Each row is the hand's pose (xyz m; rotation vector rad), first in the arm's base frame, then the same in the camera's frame.
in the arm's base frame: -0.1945 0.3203 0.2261 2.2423 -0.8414 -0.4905
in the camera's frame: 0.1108 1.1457 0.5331 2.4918 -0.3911 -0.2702
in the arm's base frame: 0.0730 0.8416 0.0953 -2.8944 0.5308 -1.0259
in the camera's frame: 0.1592 1.7429 0.4947 -2.6623 0.0132 -0.9989
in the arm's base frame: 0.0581 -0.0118 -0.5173 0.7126 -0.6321 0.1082
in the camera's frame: 0.5155 1.0512 -0.2113 0.9661 -0.5771 0.4693
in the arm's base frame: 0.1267 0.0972 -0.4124 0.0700 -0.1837 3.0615
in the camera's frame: 0.5297 1.1609 -0.0874 0.0179 0.3529 -2.7868
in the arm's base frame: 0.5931 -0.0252 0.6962 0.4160 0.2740 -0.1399
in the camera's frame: 0.9427 1.0594 1.0443 0.4951 0.2770 0.2886
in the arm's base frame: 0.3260 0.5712 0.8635 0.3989 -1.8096 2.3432
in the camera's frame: 0.4538 1.4765 1.2494 -0.6483 1.8190 -2.1793
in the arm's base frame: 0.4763 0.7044 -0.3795 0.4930 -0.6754 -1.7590
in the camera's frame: 0.6103 1.8430 0.0550 0.7481 -0.4772 -1.4177
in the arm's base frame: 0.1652 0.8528 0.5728 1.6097 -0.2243 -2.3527
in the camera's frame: 0.2122 1.7161 0.9776 1.6401 0.2285 -2.0327
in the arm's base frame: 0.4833 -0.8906 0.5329 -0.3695 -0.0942 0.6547
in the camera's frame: 1.1909 0.2528 0.7697 -0.2463 -0.2997 1.0202
